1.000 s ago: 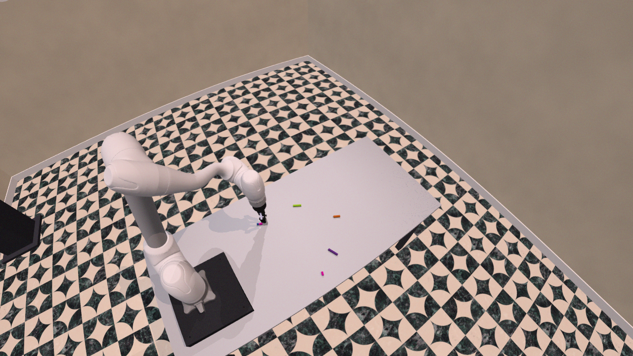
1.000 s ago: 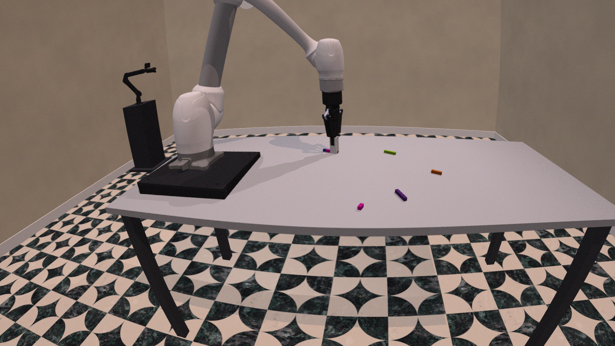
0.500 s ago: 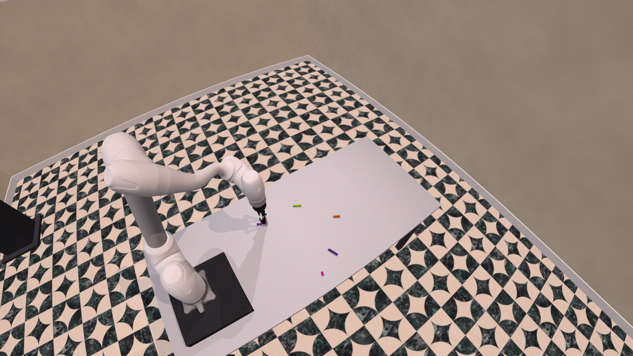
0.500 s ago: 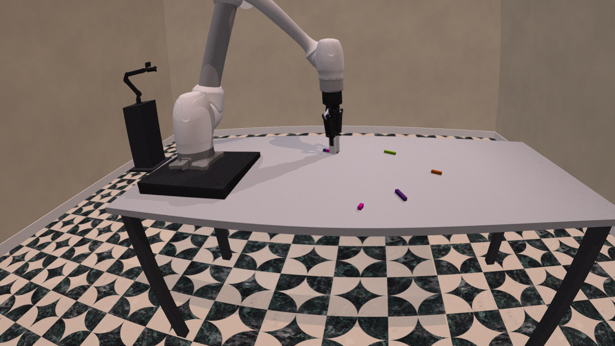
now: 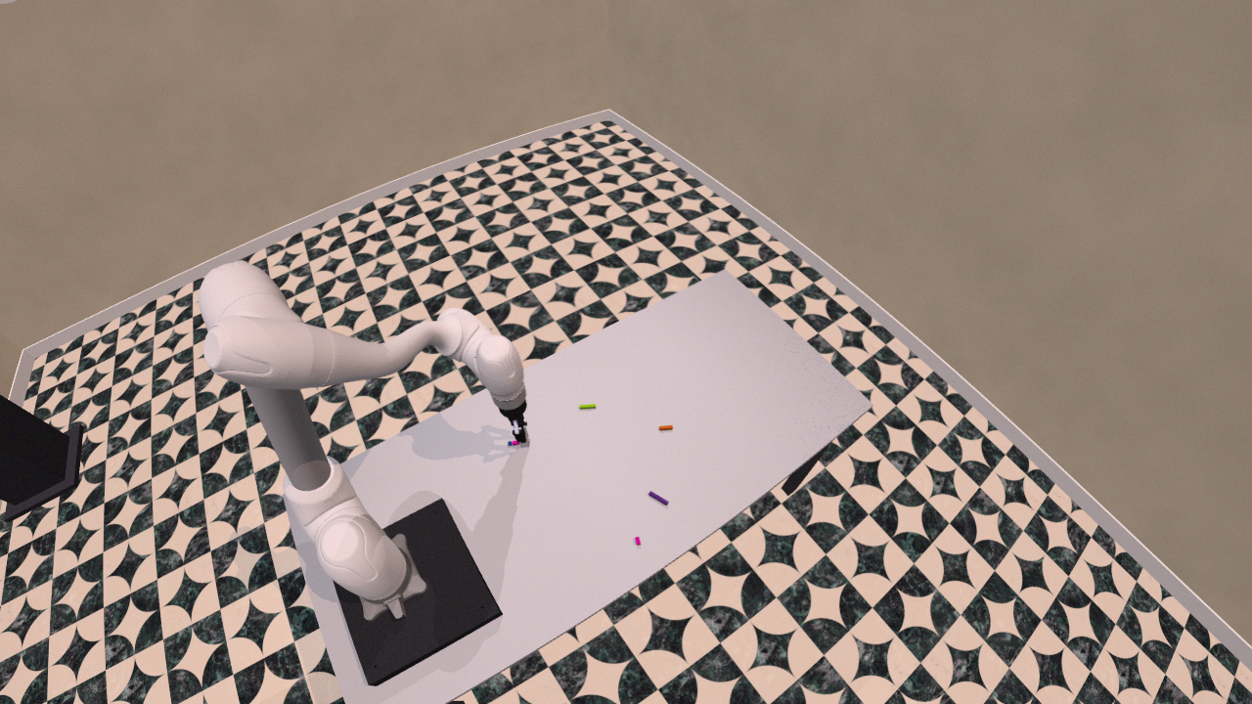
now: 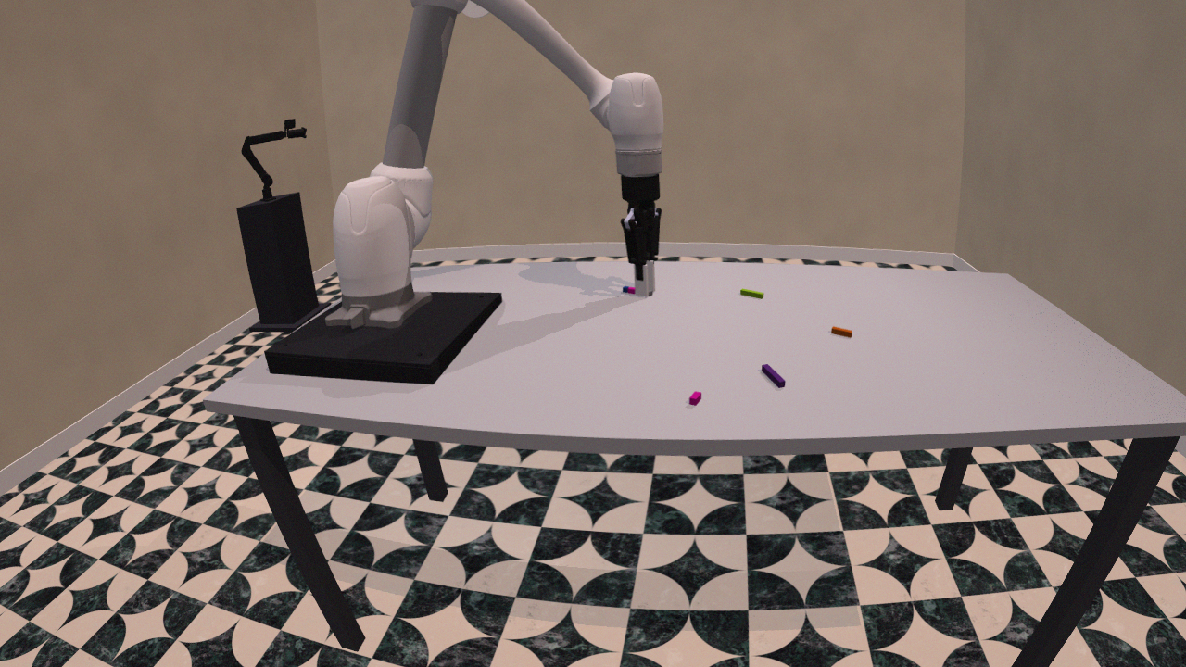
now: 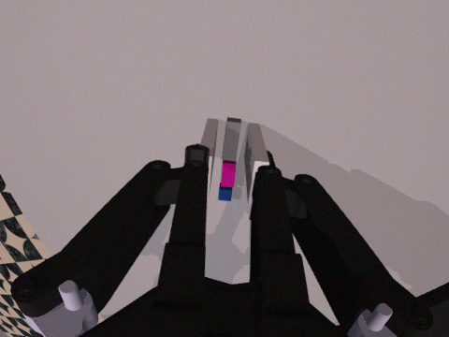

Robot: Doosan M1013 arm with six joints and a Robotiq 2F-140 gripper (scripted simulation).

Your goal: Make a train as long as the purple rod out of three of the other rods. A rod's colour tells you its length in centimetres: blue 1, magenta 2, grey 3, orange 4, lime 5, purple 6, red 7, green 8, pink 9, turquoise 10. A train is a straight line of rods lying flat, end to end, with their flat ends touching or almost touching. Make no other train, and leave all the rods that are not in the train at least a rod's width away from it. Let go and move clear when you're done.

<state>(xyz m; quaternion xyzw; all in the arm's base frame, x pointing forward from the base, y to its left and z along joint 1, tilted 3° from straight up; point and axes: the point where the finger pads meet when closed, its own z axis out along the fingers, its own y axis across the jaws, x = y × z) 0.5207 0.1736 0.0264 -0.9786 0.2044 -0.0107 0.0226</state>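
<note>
My hand is 3 cm above the grey rod. The rest, counted from my hand: lime rod 22 cm ahead, 3 cm below; then small blue rod 4 cm behind, 3 cm below, 2 cm to the left; then orange rod 38 cm ahead, 20 cm to the right, 3 cm below.
</note>
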